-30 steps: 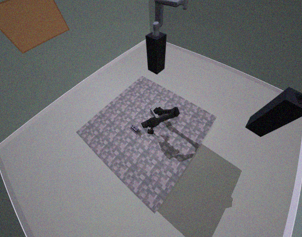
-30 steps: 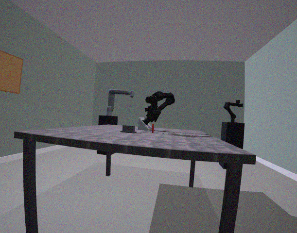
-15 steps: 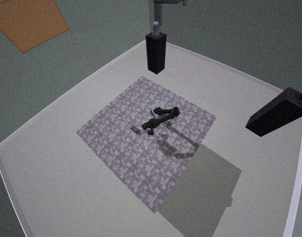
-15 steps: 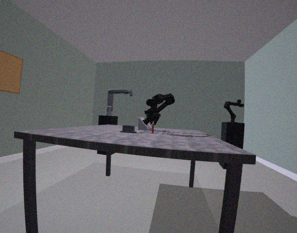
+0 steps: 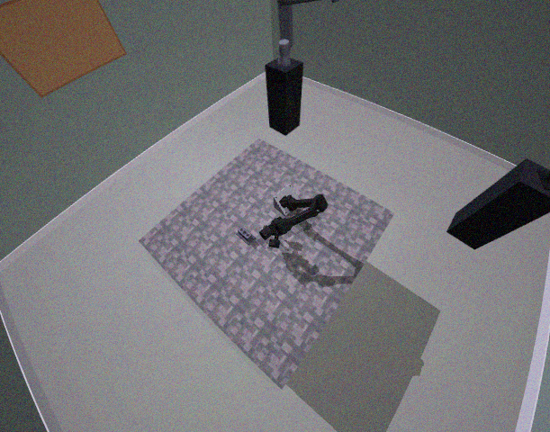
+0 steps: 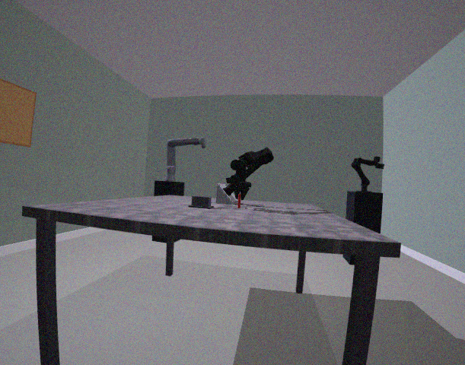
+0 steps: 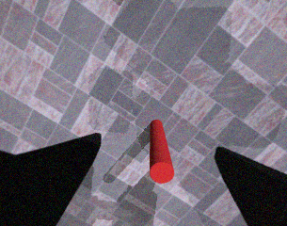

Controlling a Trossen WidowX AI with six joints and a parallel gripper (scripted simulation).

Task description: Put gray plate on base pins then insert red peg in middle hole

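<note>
Now: the gray plate 180 mm to the right of my gripper tip and 110 mm ahead of it. Round my gripper tip: red peg: 10 mm below; dark flat base: 180 mm to the right, 110 mm ahead, 40 mm below.
</note>
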